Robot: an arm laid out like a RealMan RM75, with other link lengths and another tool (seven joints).
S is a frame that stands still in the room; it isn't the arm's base.
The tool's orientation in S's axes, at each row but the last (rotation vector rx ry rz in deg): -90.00, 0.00, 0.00; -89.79, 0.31, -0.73; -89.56, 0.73, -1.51; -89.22, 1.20, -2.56
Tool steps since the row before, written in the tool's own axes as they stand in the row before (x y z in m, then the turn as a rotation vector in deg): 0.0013, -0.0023, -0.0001, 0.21, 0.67, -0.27; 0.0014, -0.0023, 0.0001, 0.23, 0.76, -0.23; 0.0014, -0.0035, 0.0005, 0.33, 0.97, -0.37; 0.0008, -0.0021, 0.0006, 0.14, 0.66, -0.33
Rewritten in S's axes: 0.0013, -0.0001, 0.0023, 0.21, -0.27, -0.67; 0.0014, 0.0001, 0.0023, 0.23, -0.23, -0.76; 0.0014, 0.0004, 0.0035, 0.33, -0.37, -0.97; 0.0008, 0.0005, 0.0021, 0.14, -0.33, -0.66
